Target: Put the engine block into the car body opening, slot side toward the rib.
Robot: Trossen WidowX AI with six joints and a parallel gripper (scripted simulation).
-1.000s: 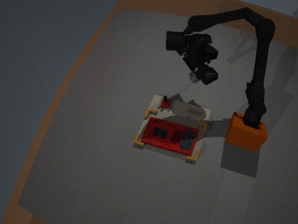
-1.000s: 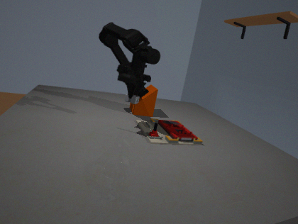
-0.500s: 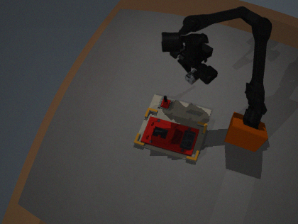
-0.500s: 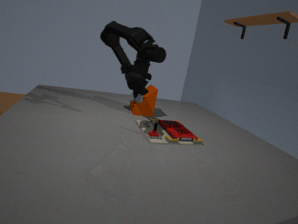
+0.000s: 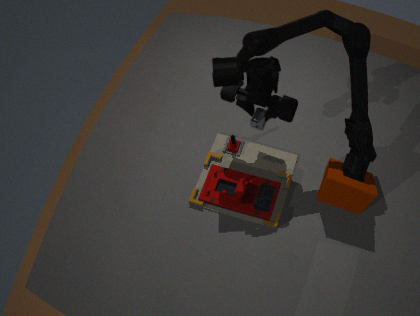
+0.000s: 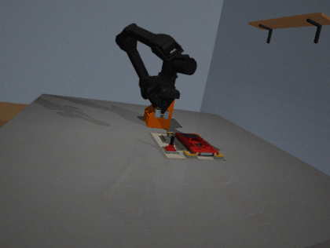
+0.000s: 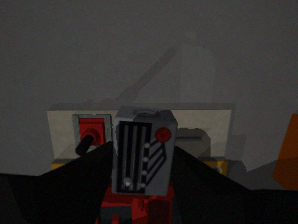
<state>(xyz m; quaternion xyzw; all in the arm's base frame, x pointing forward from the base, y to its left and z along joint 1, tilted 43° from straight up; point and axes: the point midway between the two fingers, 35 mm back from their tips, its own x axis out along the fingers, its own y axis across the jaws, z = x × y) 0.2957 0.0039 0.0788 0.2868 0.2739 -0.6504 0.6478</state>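
Now: the stand 6 cm ahead of my gripper tip, 5 cm to the left of it and 9 cm below it. The rest, counted from my gripper tip: grey engine block (1 cm below).
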